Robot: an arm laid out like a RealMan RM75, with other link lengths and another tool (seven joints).
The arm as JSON. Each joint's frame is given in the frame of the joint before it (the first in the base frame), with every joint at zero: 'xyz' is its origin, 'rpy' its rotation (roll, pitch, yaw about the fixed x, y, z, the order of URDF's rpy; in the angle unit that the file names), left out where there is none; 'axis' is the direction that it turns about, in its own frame. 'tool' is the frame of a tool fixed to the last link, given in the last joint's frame.
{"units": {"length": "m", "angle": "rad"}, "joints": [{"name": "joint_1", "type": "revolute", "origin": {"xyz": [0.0, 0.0, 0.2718]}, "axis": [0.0, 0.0, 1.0]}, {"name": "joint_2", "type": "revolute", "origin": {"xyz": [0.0, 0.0, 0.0]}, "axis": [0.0, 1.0, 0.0]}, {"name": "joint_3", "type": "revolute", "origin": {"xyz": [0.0, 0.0, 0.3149]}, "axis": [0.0, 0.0, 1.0]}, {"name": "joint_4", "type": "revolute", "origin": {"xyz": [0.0, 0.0, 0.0]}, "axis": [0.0, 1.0, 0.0]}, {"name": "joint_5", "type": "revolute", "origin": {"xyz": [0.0, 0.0, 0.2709]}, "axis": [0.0, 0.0, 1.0]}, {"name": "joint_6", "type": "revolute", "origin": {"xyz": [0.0, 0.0, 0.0]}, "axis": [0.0, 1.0, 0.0]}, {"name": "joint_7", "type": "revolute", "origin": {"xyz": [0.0, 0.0, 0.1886]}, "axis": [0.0, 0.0, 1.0]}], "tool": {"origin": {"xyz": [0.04, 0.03, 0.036], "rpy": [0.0, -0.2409, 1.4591]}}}
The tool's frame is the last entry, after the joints.
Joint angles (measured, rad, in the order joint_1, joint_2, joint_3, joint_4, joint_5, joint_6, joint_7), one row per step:
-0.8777 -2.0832 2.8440 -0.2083 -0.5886 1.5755 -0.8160
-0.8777 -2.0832 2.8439 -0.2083 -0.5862 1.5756 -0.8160
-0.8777 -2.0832 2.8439 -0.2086 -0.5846 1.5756 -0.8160
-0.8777 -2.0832 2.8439 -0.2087 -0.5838 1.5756 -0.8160
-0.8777 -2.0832 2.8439 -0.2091 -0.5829 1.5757 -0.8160
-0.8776 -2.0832 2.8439 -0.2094 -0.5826 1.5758 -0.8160
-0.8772 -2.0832 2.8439 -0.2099 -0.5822 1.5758 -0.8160
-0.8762 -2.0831 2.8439 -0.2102 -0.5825 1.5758 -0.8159
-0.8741 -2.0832 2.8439 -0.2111 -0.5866 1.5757 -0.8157
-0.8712 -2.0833 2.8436 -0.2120 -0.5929 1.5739 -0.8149
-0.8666 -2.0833 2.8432 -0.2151 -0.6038 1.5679 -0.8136
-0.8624 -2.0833 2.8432 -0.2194 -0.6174 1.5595 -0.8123
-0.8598 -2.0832 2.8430 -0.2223 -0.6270 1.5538 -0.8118
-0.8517 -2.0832 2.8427 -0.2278 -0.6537 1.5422 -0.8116
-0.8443 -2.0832 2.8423 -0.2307 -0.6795 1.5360 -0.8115
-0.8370 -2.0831 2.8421 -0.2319 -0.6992 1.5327 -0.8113
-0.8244 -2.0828 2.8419 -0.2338 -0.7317 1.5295 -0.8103
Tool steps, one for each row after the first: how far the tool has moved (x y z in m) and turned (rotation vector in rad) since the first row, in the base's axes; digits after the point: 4 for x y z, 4 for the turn. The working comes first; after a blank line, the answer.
Tool pose at each row, in the base's axes (x y z in m, rotation vector in rad; the steps are taken from these numbers as rounded here):
-0.1623 0.4531 -0.0834 -1.7918 1.2248 -0.2245
-0.1624 0.4528 -0.0838 -1.7932 1.2267 -0.2246
-0.1626 0.4526 -0.0840 -1.7941 1.2281 -0.2243
-0.1626 0.4525 -0.0841 -1.7945 1.2288 -0.2241
-0.1628 0.4525 -0.0842 -1.7950 1.2296 -0.2238
-0.1629 0.4524 -0.0842 -1.7951 1.2299 -0.2235
-0.1632 0.4524 -0.0842 -1.7955 1.2300 -0.2226
-0.1637 0.4523 -0.0841 -1.7957 1.2290 -0.2216
-0.1646 0.4526 -0.0833 -1.7942 1.2239 -0.2192
-0.1659 0.4534 -0.0823 -1.7918 1.2161 -0.2142
-0.1686 0.4555 -0.0806 -1.7880 1.2026 -0.2004
-0.1716 0.4586 -0.0785 -1.7831 1.1873 -0.1827
-0.1735 0.4608 -0.0769 -1.7796 1.1763 -0.1710
-0.1784 0.4656 -0.0723 -1.7703 1.1449 -0.1467
-0.1819 0.4690 -0.0677 -1.7598 1.1157 -0.1321
-0.1851 0.4708 -0.0642 -1.7521 1.0925 -0.1225
-0.1906 0.4733 -0.0580 -1.7380 1.0553 -0.1084

-0.0001 -0.0003 -0.0004 -0.0016 0.0015 -0.0007
-0.0003 -0.0005 -0.0006 -0.0024 0.0028 -0.0012
-0.0003 -0.0006 -0.0007 -0.0028 0.0035 -0.0014
-0.0005 -0.0006 -0.0008 -0.0033 0.0043 -0.0016
-0.0006 -0.0007 -0.0008 -0.0033 0.0047 -0.0017
-0.0009 -0.0007 -0.0008 -0.0032 0.0054 -0.0012
-0.0014 -0.0008 -0.0007 -0.0027 0.0054 -0.0002
-0.0023 -0.0005 0.0001 0.0007 0.0033 0.0034
-0.0036 0.0003 0.0011 0.0066 0.0008 0.0094
-0.0063 0.0024 0.0028 0.0187 -0.0006 0.0219
-0.0093 0.0055 0.0049 0.0339 -0.0011 0.0366
-0.0112 0.0077 0.0065 0.0442 -0.0019 0.0469
-0.0161 0.0125 0.0111 0.0690 -0.0092 0.0731
-0.0196 0.0159 0.0157 0.0899 -0.0210 0.0940
-0.0228 0.0177 0.0192 0.1049 -0.0313 0.1101
-0.0283 0.0202 0.0254 0.1298 -0.0491 0.1350

